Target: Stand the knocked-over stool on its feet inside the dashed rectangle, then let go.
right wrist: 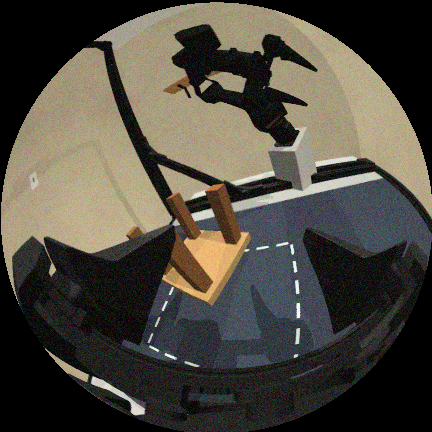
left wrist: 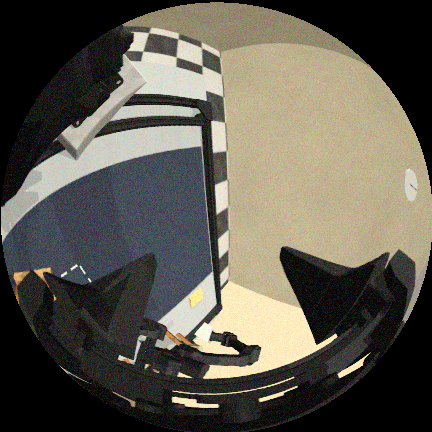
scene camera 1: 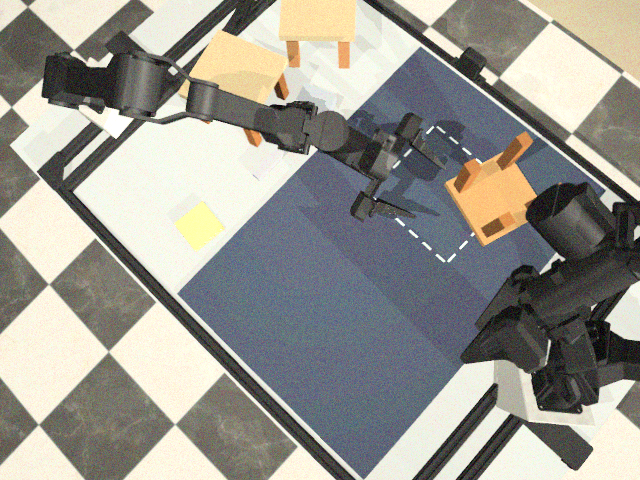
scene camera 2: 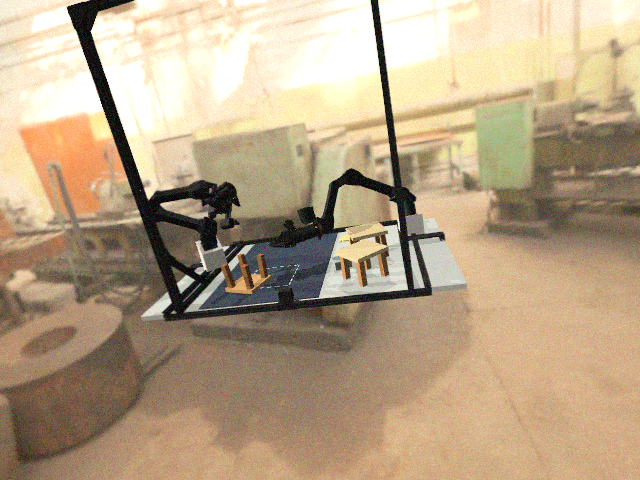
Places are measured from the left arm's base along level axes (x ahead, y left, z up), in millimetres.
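Pixels of known places: left gripper, fingertip midpoint: [right wrist: 312,86] [left wrist: 218,257] [scene camera 1: 470,342] [scene camera 2: 239,215]; right gripper, fingertip midpoint: [right wrist: 243,233] [scene camera 1: 430,193] [scene camera 2: 270,245]; left arm's base, link origin: [right wrist: 286,138] [left wrist: 85,88] [scene camera 1: 555,391] [scene camera 2: 209,244]; right arm's base, link origin: [left wrist: 210,335] [scene camera 2: 409,216].
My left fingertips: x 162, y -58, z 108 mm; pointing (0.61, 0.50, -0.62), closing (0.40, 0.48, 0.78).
Observation:
For each thing: its top centre in the pictures, then the offset to it from my left fingertips. "pt": a spot on its surface instead.
- wooden stool, top centre: [right wrist: 168,209] [scene camera 1: 516,178] [scene camera 2: 242,259] 118 mm down, 101 mm back, 276 mm right
- dashed rectangle, surface spot: [right wrist: 291,244] [scene camera 1: 443,261] pt 232 mm down, 12 mm back, 146 mm right
- yellow square, surface spot: [scene camera 1: 200,226] [left wrist: 196,297] pt 227 mm down, 450 mm ahead, 167 mm right
- small black box, surface spot: [scene camera 1: 470,62] [scene camera 2: 285,289] pt 188 mm down, 38 mm back, 537 mm right
The wooden stool [scene camera 1: 496,196] [scene camera 2: 237,289] [right wrist: 227,265] lies upside down on the blue mat, its seat flat and its legs pointing up. Its seat overlaps one side of the dashed rectangle [scene camera 1: 447,260] [scene camera 2: 297,266] [right wrist: 291,244]. Part of it is hidden by the left arm in scene camera 1. My right gripper [scene camera 1: 429,191] [scene camera 2: 272,243] [right wrist: 243,233] is open and empty above the rectangle, beside the stool and apart from it. My left gripper [scene camera 1: 470,341] [scene camera 2: 238,213] [left wrist: 218,257] [right wrist: 312,86] is open and empty, raised high and away from the stool.
Two paler stools [scene camera 1: 317,20] [scene camera 1: 242,67] stand on their feet on the white table part, near the right arm. A yellow square [scene camera 1: 200,226] [left wrist: 196,298] lies there too. A black frame post [scene camera 2: 118,139] rises by the left arm. A small black box [scene camera 1: 470,62] [scene camera 2: 285,295] sits on the edge rail.

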